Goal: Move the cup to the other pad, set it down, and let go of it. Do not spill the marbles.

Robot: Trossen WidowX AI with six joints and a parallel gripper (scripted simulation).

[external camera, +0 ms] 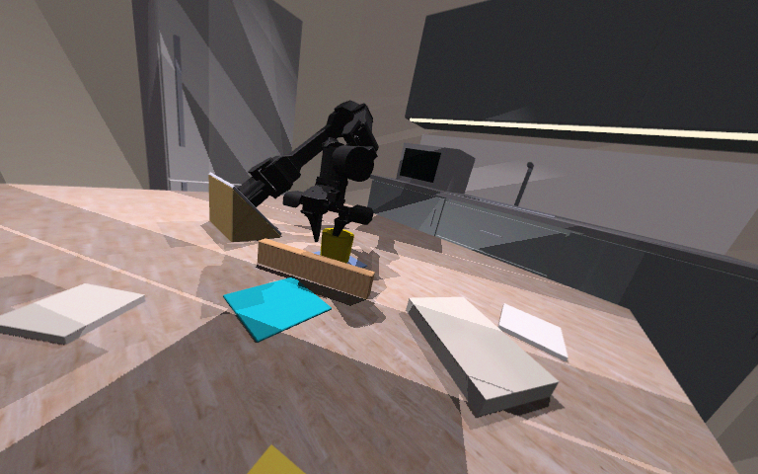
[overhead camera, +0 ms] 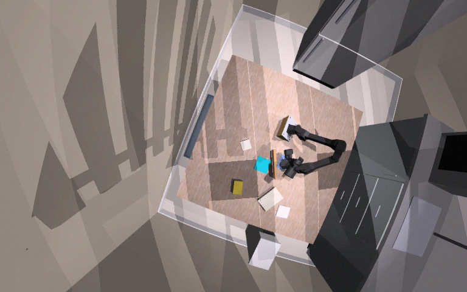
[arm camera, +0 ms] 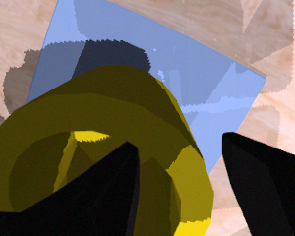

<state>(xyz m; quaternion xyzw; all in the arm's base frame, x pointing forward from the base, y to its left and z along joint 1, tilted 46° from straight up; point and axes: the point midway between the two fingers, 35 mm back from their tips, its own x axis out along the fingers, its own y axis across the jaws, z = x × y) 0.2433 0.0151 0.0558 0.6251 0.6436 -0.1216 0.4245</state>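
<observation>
My gripper tip is now 2 cm short of the cup and 1 cm to the right of it. Also, from my gripper tip: blue marble: 3 cm ahead, 2 cm below; then red marble: 2 cm below, 2 cm ahead, 1 cm to the left; then light blue pad: 5 cm below, 2 cm ahead, 1 cm to the left.
</observation>
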